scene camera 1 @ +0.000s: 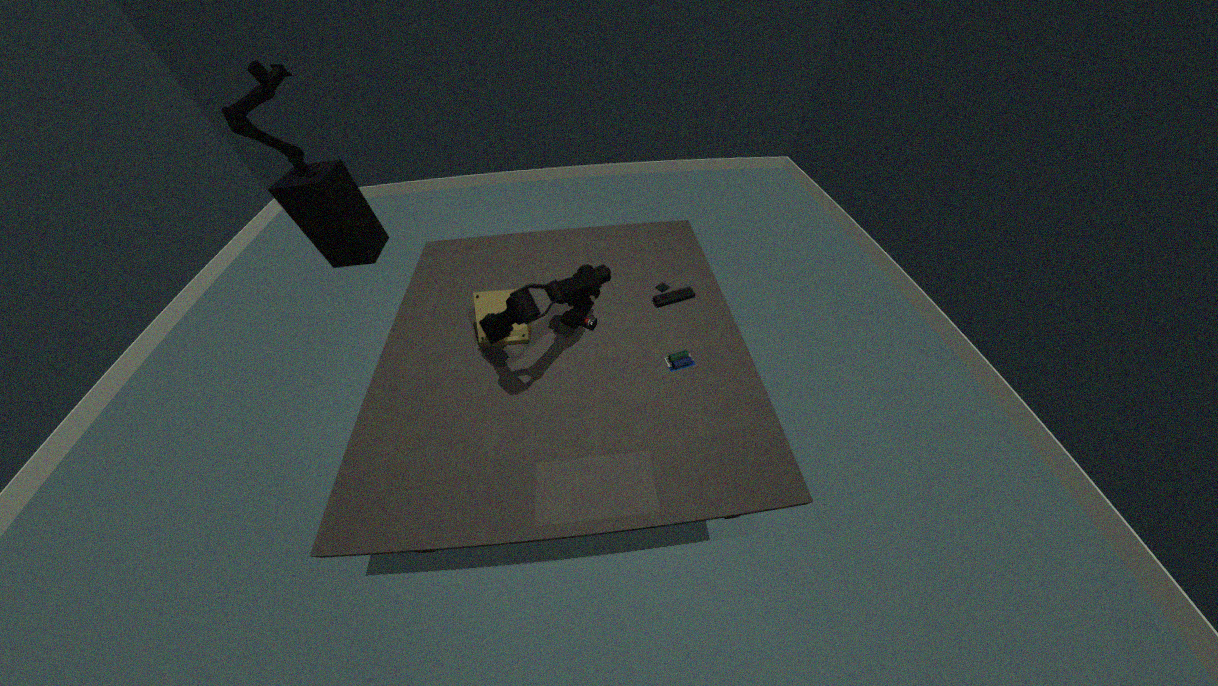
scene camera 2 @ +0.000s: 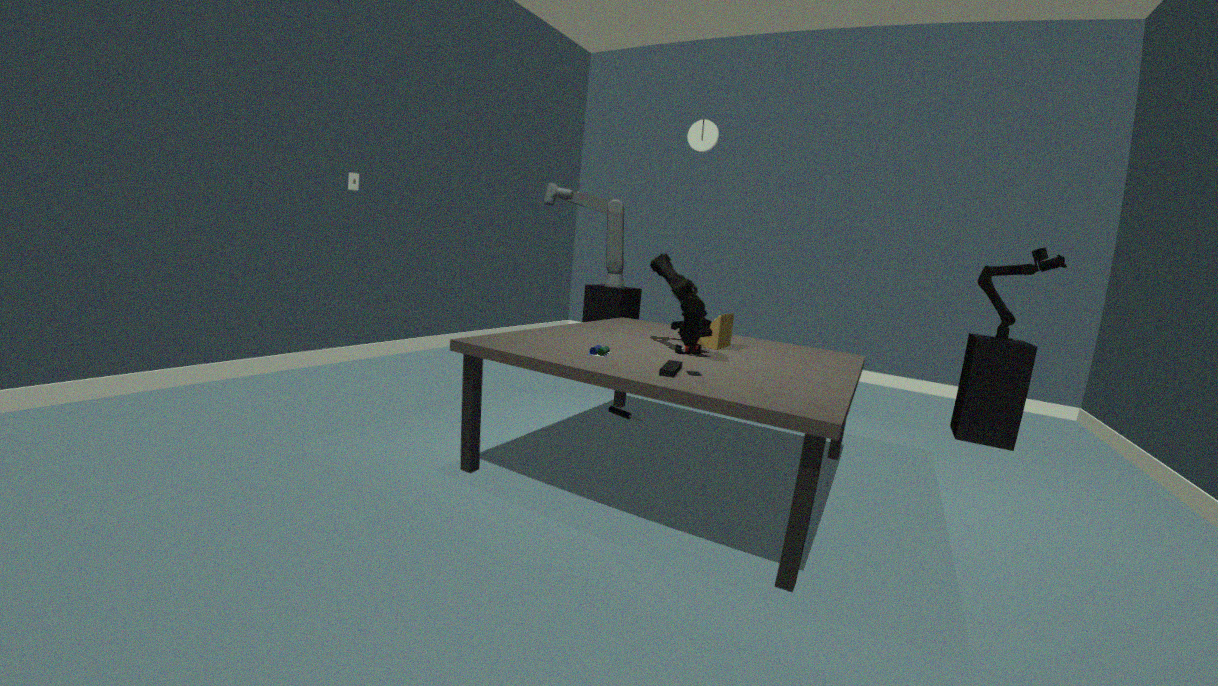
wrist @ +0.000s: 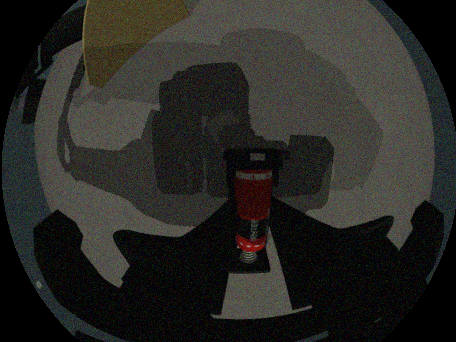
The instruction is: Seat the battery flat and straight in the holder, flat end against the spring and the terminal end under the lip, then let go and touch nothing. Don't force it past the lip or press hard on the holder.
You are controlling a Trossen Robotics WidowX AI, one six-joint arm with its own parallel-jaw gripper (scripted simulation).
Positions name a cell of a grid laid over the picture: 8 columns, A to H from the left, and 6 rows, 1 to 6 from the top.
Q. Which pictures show my gripper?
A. Scene camera 1, scene camera 2 and the wrist view: all of them.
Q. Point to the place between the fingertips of my gripper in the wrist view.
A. E4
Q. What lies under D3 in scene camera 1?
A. My gripper.
